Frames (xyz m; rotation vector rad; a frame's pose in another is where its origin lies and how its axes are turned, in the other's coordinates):
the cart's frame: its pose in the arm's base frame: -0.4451 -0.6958 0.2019 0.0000 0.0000 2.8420
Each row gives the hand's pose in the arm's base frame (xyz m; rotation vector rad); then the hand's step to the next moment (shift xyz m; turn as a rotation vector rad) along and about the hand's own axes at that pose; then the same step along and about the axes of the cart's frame.
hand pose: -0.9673 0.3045 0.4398 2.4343 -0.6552 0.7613
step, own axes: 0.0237 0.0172 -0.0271 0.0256 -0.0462 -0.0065
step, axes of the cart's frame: 0.0016 0.0047 0.0396 -0.0314 -0.0425 0.0060
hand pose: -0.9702 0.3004 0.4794 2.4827 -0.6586 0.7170
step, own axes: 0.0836 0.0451 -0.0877 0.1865 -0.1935 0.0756
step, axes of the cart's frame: -0.0093 0.0103 0.1285 -0.2476 -0.1289 -0.0057
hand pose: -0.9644 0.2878 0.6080 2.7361 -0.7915 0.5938
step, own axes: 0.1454 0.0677 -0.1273 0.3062 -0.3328 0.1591
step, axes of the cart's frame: -0.0570 0.0673 0.1848 -0.4247 -0.2183 -0.0422
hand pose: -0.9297 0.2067 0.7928 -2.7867 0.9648 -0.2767
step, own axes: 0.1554 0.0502 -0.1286 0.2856 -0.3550 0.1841
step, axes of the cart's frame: -0.1019 0.1253 0.1309 -0.4180 -0.2505 -0.0637
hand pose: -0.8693 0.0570 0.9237 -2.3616 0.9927 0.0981
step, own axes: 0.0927 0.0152 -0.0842 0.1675 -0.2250 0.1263
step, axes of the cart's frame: -0.0754 0.0940 0.0374 -0.2529 -0.1694 -0.0446
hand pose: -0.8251 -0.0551 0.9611 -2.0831 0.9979 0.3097
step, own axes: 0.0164 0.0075 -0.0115 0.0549 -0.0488 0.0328
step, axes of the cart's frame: -0.0098 0.0183 -0.0049 -0.0690 -0.0346 -0.0227
